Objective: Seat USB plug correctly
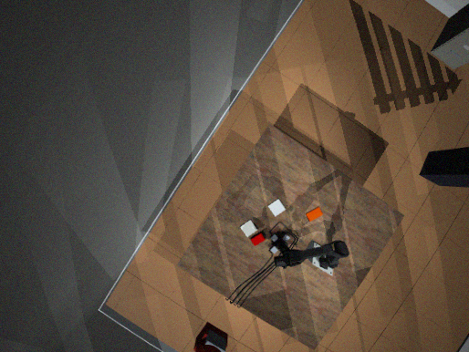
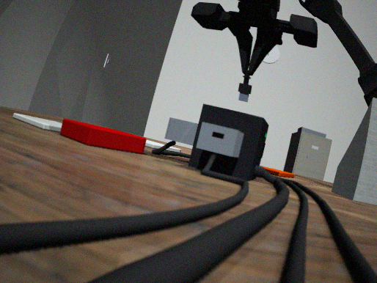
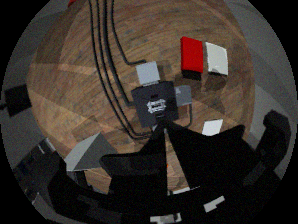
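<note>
The dark USB plug is 20 mm below my gripper tip. Round my gripper tip: white flat tile (250 mm ahead, 130 mm below, 10 mm to the left); orange tile (300 mm to the right, 150 mm behind, 130 mm below); red block (150 mm ahead, 120 mm below, 60 mm to the left).
</note>
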